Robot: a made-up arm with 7 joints. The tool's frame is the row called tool.
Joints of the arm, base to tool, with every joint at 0 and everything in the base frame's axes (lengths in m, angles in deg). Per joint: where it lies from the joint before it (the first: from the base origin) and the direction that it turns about. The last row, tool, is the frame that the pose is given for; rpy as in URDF.
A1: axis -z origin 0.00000 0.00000 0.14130
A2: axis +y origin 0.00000 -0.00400 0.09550
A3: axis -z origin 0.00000 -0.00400 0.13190
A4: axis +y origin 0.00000 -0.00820 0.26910
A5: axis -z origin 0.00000 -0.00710 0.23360
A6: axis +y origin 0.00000 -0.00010 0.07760
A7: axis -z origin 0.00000 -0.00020 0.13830
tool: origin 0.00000 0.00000 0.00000 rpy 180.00 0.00 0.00
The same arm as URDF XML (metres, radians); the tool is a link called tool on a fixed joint. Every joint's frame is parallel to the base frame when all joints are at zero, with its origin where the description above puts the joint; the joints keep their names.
<robot name="arm">
<joint name="A1" type="continuous"><parent link="base_link"/><child link="link1"/><origin xyz="0 0 0.1413" rpy="0 0 0"/><axis xyz="0 0 -1"/></joint>
<joint name="A2" type="continuous"><parent link="link1"/><child link="link2"/><origin xyz="0 -0.004 0.0955" rpy="0 0 0"/><axis xyz="0 1 0"/></joint>
<joint name="A3" type="continuous"><parent link="link2"/><child link="link3"/><origin xyz="0 -0.004 0.1319" rpy="0 0 0"/><axis xyz="0 0 -1"/></joint>
<joint name="A4" type="continuous"><parent link="link3"/><child link="link4"/><origin xyz="0 -0.0082 0.2691" rpy="0 0 0"/><axis xyz="0 1 0"/></joint>
<joint name="A5" type="continuous"><parent link="link4"/><child link="link5"/><origin xyz="0 -0.0071 0.2336" rpy="0 0 0"/><axis xyz="0 0 -1"/></joint>
<joint name="A6" type="continuous"><parent link="link5"/><child link="link6"/><origin xyz="0 -0.0001 0.0776" rpy="0 0 0"/><axis xyz="0 1 0"/></joint>
<joint name="A7" type="continuous"><parent link="link6"/><child link="link7"/><origin xyz="0 -0.0002 0.1383" rpy="0 0 0"/><axis xyz="0 0 -1"/></joint>
<joint name="tool_fixed" type="fixed"><parent link="link7"/><child link="tool"/><origin xyz="0 0 0" rpy="3.1416 0 0"/></joint>
<link name="base_link"/>
<link name="link1"/>
<link name="link2"/>
<link name="link3"/>
<link name="link4"/>
<link name="link5"/>
<link name="link6"/>
<link name="link7"/>
<link name="tool"/>
</robot>

